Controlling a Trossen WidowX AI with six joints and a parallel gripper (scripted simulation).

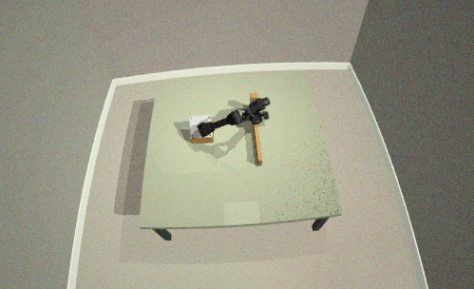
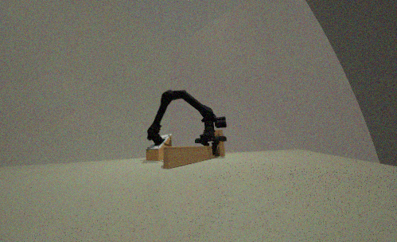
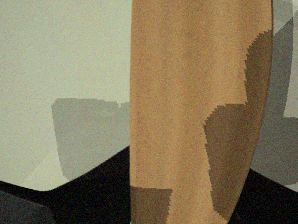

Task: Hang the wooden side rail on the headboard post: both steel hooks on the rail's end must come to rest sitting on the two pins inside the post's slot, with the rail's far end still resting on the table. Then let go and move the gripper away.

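My gripper tip is 130 mm to the right of the wooden headboard post and 60 mm below it.
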